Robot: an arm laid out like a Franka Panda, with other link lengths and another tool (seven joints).
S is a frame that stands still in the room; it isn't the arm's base.
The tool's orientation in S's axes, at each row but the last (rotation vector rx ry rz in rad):
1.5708, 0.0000, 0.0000
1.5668, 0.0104, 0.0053
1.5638, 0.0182, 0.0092
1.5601, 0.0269, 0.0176
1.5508, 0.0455, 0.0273
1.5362, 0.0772, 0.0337
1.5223, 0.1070, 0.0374
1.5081, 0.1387, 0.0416
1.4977, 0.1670, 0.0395
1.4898, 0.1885, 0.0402
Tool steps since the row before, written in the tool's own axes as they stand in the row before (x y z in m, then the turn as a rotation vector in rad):
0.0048, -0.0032, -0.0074, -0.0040, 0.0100, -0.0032
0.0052, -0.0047, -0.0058, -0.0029, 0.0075, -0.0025
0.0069, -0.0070, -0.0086, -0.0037, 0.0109, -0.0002
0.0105, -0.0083, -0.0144, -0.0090, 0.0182, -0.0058
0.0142, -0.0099, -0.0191, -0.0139, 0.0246, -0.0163
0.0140, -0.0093, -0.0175, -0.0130, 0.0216, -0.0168
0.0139, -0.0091, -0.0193, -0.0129, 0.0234, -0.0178
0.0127, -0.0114, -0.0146, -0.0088, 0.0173, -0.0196
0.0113, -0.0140, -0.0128, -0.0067, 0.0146, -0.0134
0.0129, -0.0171, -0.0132, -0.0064, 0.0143, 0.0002
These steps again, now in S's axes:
0.0048, 0.0074, -0.0032, -0.0040, 0.0032, 0.0100
0.0051, 0.0058, -0.0047, -0.0029, 0.0025, 0.0075
0.0067, 0.0087, -0.0071, -0.0036, 0.0002, 0.0109
0.0100, 0.0146, -0.0085, -0.0091, 0.0057, 0.0182
0.0132, 0.0195, -0.0104, -0.0144, 0.0161, 0.0244
0.0125, 0.0181, -0.0103, -0.0136, 0.0166, 0.0214
0.0116, 0.0200, -0.0106, -0.0135, 0.0177, 0.0232
0.0102, 0.0152, -0.0130, -0.0100, 0.0195, 0.0167
0.0084, 0.0131, -0.0157, -0.0073, 0.0135, 0.0142
0.0092, 0.0134, -0.0192, -0.0050, 0.0001, 0.0149

